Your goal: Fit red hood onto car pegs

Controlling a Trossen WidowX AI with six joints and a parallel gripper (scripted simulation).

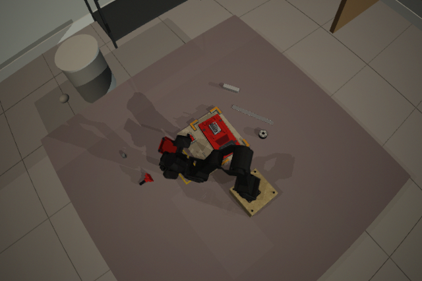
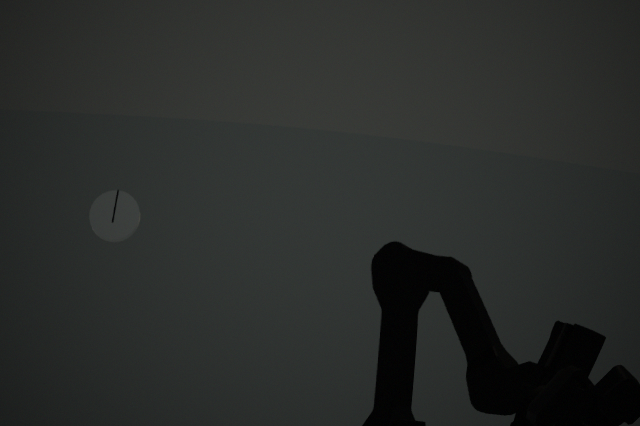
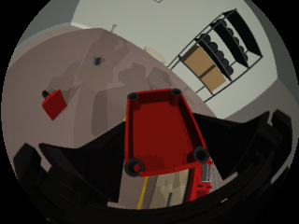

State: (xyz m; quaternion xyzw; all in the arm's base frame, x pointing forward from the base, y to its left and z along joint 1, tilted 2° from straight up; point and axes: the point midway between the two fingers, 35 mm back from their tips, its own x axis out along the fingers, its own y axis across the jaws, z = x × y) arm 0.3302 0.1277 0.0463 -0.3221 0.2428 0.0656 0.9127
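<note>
Now: the red hood right at my gripper tip. From my gripper tip the other things lie so: thin grey strip (410 mm to the right, 90 mm below, 90 mm behind); then tiny grey piece (170 mm to the left, 140 mm ahead, 70 mm below); then grey engine block (220 mm to the right, 60 mm below, 40 mm behind).
</note>
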